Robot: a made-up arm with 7 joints. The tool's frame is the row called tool.
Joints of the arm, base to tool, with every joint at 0 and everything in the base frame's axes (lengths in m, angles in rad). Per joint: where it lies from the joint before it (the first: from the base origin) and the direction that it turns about. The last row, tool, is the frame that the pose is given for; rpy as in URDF.
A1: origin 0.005 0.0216 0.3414 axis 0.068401 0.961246 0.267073
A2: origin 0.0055 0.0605 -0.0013 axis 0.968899 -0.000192 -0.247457
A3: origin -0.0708 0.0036 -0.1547 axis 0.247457 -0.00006 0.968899
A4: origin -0.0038 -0.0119 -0.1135 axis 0.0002 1 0.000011
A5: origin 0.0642 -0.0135 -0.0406 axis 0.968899 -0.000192 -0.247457
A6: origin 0.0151 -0.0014 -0.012 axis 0.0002 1 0.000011
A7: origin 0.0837 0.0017 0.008 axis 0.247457 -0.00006 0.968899
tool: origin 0.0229 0.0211 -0.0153 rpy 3.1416 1.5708 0
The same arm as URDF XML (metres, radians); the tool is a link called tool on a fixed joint. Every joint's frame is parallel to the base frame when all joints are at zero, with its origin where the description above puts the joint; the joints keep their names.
<robot name="arm">
  <link name="base"/>
  <link name="link1"/>
  <link name="link2"/>
  <link name="link3"/>
  <link name="link4"/>
  <link name="link5"/>
  <link name="link6"/>
  <link name="link7"/>
  <link name="tool"/>
  <joint name="A1" type="continuous">
    <parent link="base"/>
    <child link="link1"/>
    <origin xyz="0.005 0.0216 0.3414"/>
    <axis xyz="0.068403 0.961235 0.26711"/>
  </joint>
  <joint name="A2" type="continuous">
    <parent link="link1"/>
    <child link="link2"/>
    <origin xyz="0.0055 0.0605 -0.0013"/>
    <axis xyz="0.968889 -0.0002 -0.247497"/>
  </joint>
  <joint name="A3" type="continuous">
    <parent link="link2"/>
    <child link="link3"/>
    <origin xyz="-0.0708 0.0036 -0.1547"/>
    <axis xyz="0.247497 -0.0001 0.968889"/>
  </joint>
  <joint name="A4" type="continuous">
    <parent link="link3"/>
    <child link="link4"/>
    <origin xyz="-0.0038 -0.0119 -0.1135"/>
    <axis xyz="0.0002 1 0"/>
  </joint>
  <joint name="A5" type="continuous">
    <parent link="link4"/>
    <child link="link5"/>
    <origin xyz="0.0642 -0.0135 -0.0406"/>
    <axis xyz="0.968889 -0.0002 -0.247497"/>
  </joint>
  <joint name="A6" type="continuous">
    <parent link="link5"/>
    <child link="link6"/>
    <origin xyz="0.0151 -0.0014 -0.012"/>
    <axis xyz="0.0002 1 0"/>
  </joint>
  <joint name="A7" type="continuous">
    <parent link="link6"/>
    <child link="link7"/>
    <origin xyz="0.0837 0.0017 0.008"/>
    <axis xyz="0.247497 -0.0001 0.968889"/>
  </joint>
  <joint name="tool_joint" type="fixed">
    <parent link="link7"/>
    <child link="tool"/>
    <origin xyz="0.0229 0.0211 -0.0153" rpy="-3.1416 1.5708 0"/>
  </joint>
</robot>

